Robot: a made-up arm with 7 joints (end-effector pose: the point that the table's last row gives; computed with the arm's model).
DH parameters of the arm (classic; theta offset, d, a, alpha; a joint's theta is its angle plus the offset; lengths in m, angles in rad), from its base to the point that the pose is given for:
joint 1: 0 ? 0 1.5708
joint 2: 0 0.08 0 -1.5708
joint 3: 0 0.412 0.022 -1.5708
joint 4: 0 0.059 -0.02 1.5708
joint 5: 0 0.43 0 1.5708
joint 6: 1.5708 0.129 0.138 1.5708
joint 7: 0 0.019 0 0
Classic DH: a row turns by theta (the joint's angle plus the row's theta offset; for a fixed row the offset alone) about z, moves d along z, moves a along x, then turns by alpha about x.
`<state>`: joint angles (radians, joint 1 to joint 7).
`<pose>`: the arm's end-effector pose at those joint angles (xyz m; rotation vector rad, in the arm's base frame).
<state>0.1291 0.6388 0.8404 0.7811 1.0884 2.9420 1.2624</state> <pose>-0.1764 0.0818 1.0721 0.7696 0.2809 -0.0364</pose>
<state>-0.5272 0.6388 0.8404 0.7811 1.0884 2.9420 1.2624</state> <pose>-0.0899 0.1724 1.0721 0.8350 0.0182 -0.6550</pose>
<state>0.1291 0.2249 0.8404 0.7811 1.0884 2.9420 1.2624</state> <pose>0.0731 0.1141 1.0884 0.7051 0.6671 -0.2026</pose>
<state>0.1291 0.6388 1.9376 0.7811 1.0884 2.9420 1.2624</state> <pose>-0.4145 0.1479 0.9031 -0.0413 0.4762 0.7045</pose>
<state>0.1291 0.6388 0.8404 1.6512 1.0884 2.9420 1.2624</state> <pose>-0.0114 0.1255 0.8774 0.2028 0.5681 -0.6597</pose>
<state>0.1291 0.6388 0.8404 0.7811 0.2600 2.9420 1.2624</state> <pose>-0.2277 -0.0046 1.1175 0.9175 -0.4051 -0.5199</pose>
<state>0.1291 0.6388 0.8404 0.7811 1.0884 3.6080 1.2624</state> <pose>-0.2005 0.1553 1.0241 1.4078 0.4712 -0.0486</pose>
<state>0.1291 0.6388 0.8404 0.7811 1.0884 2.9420 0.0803</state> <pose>-0.1764 0.0818 1.0721 0.5123 0.7029 -1.1482</pose>
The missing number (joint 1, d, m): 0.481
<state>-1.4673 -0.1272 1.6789 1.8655 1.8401 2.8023 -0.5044</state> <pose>0.1900 0.0549 0.6941 1.4158 -2.1826 1.6066</pose>
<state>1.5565 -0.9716 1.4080 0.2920 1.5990 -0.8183 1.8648</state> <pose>-0.2060 0.6484 1.0794 0.3984 1.6745 -1.9818</pose>
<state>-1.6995 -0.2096 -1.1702 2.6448 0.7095 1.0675 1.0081</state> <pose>-0.3829 0.0476 0.4506 1.9243 2.3592 -0.1321</pose>
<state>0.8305 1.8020 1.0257 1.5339 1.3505 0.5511 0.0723</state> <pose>-0.5720 -0.0245 0.7173 -0.6410 -1.9881 -0.9130</pose>
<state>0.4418 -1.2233 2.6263 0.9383 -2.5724 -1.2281 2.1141</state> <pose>0.6459 0.2741 1.0351 2.3635 -1.8018 0.4015</pose>
